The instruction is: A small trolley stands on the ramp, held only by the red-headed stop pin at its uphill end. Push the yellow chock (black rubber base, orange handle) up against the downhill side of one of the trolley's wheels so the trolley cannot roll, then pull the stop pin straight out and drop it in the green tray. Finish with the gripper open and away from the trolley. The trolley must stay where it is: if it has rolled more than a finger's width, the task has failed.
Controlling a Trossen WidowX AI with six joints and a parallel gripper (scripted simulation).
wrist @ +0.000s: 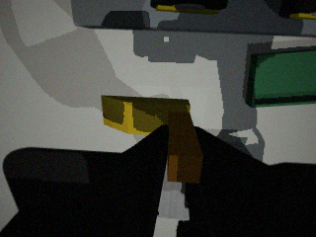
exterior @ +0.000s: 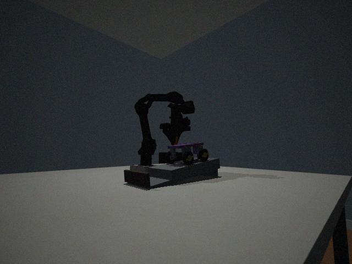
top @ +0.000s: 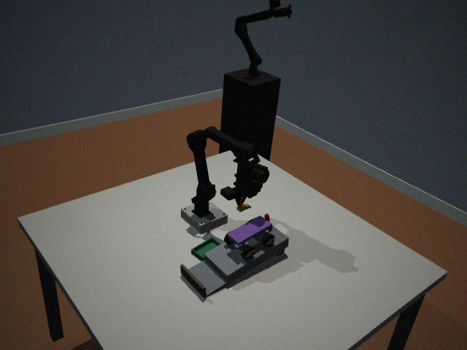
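My gripper tip is now 120 mm short of the red-headed stop pin, 50 mm to the right of it and 40 mm above it. From my gripper tip the other things lie so: trolley 130 mm ahead, 70 mm to the right, 50 mm below; then yellow chock 20 mm to the left, 10 mm below; then grey ramp 130 mm ahead, 70 mm to the right, 120 mm below.
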